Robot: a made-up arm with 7 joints. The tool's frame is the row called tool.
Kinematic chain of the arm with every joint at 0, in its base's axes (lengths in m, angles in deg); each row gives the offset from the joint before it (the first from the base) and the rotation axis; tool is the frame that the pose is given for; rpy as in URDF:
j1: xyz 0 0 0 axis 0.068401 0.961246 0.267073
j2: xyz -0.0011 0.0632 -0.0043 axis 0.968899 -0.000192 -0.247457
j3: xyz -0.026 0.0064 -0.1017 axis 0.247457 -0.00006 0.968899
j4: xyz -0.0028 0 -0.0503 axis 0.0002 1 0.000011
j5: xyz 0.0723 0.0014 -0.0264 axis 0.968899 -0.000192 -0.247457
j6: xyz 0.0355 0 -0.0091 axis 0.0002 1 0.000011
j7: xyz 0.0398 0 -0.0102 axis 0.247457 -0.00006 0.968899
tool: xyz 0 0 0 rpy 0 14.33 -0.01
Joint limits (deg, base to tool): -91.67..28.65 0..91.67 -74.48..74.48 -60..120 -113..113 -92.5..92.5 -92.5..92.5
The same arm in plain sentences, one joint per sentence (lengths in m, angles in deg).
The arm has seven revolute joints in a row. What follows holds with every joint at zero, and every direction is one of the base frame's.
The first joint is mounted at the same point as the base frame's origin and turns about the direction (0.068403, 0.961235, 0.26711), from -91.67 to 28.65 deg.
The second joint is mounted 0.0011 m along -x and 0.0632 m along +y and 0.0043 m along -z from the first joint and turns about the direction (0.968889, -0.0002, -0.247497), from 0 to 91.67 deg.
The third joint is mounted 0.026 m along -x and 0.0064 m along +y and 0.1017 m along -z from the second joint and turns about the direction (0.247497, -0.0001, 0.968889), from -74.48 to 74.48 deg.
The fourth joint is mounted 0.0028 m along -x and 0.0503 m along -z from the third joint and turns about the direction (0.0002, 1, 0), from -60 to 120 deg.
The fifth joint is mounted 0.0723 m along +x and 0.0014 m along +y and 0.0264 m along -z from the fourth joint and turns about the direction (0.968889, -0.0002, -0.247497), from -113 to 113 deg.
The sixth joint is mounted 0.0355 m along +x and 0.0091 m along -z from the fifth joint and turns about the direction (0.0002, 1, 0), from -92.5 to 92.5 deg.
The seventh joint is mounted 0.0398 m along +x and 0.0102 m along -z from the sixth joint and turns about the direction (0.247497, -0.0001, 0.968889), from -92.5 to 92.5 deg.
The tool frame, which is the frame that the pose is given for, is mounted at the same point as the seventh joint; its axes are the base frame's turned by roll 0, pitch 14.33 and yaw -0.01 deg (as in URDF: about the fixed x, then y, then z).

